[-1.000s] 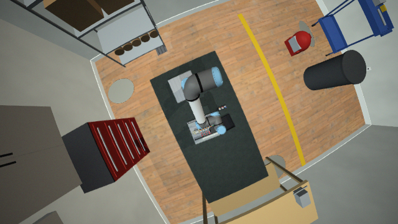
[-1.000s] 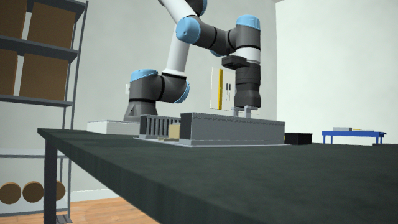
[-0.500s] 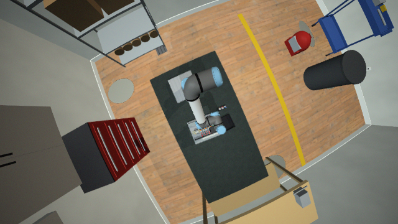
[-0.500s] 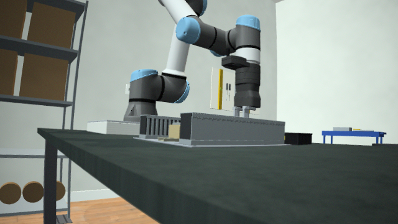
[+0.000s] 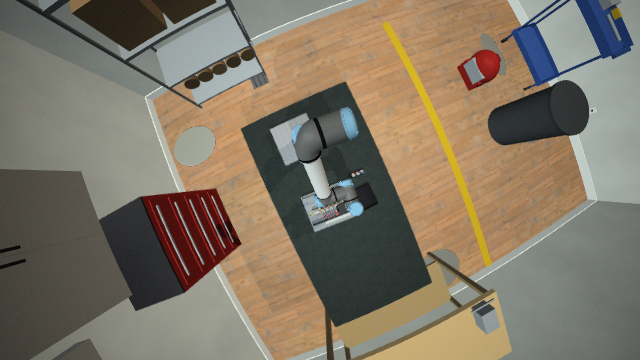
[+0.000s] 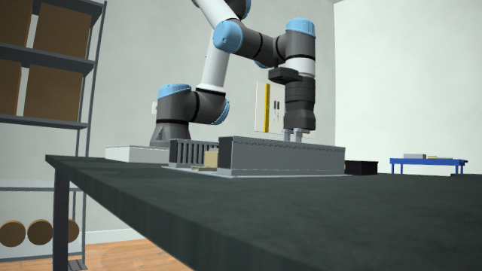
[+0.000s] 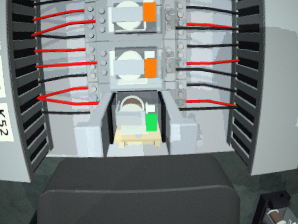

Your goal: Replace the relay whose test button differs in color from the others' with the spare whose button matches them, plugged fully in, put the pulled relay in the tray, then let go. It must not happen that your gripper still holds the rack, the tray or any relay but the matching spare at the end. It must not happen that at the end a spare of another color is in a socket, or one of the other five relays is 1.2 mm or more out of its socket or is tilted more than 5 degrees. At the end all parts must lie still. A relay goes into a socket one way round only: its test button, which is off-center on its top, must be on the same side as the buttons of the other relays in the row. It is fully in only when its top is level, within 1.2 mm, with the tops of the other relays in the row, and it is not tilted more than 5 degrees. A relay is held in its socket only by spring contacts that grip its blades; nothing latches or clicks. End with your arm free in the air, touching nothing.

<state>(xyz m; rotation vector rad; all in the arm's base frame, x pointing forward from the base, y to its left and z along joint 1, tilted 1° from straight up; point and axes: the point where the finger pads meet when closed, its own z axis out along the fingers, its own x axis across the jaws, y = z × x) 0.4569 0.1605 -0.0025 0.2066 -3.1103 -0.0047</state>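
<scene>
The white relay lies 1 cm below my hand. From my hand the other things lie so: tray 1 cm ahead, 17 cm to the left, 4 cm below; panel 1 cm ahead, 10 cm to the right, 5 cm below.
</scene>
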